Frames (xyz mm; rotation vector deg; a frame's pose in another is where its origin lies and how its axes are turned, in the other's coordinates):
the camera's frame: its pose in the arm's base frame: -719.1 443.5 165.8 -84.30 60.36 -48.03
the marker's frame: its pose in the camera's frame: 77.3 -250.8 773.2 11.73 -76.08 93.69
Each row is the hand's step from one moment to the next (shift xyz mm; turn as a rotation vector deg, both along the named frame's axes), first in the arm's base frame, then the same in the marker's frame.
Working: the arm's base frame: its pose in the marker's frame: -290.5 -268.1 -596.2 18.75 -37.91 -60.70

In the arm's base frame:
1: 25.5 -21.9 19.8 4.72 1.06 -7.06
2: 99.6 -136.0 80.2 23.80 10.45 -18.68
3: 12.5 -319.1 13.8 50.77 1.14 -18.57
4: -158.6 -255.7 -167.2 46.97 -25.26 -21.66
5: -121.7 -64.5 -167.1 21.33 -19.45 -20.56
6: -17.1 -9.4 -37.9 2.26 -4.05 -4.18
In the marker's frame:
1: -19.7 -31.5 11.8 6.80 -4.10 -3.19
2: -113.9 -146.4 20.8 26.95 -17.27 -0.39
3: -226.5 -158.9 -160.1 29.10 -45.41 3.82
4: -121.2 10.6 -322.0 11.53 -54.55 -14.31
5: 23.4 67.2 -204.5 6.59 -29.14 -19.06
6: 12.3 8.4 -39.9 0.60 -4.14 -4.64

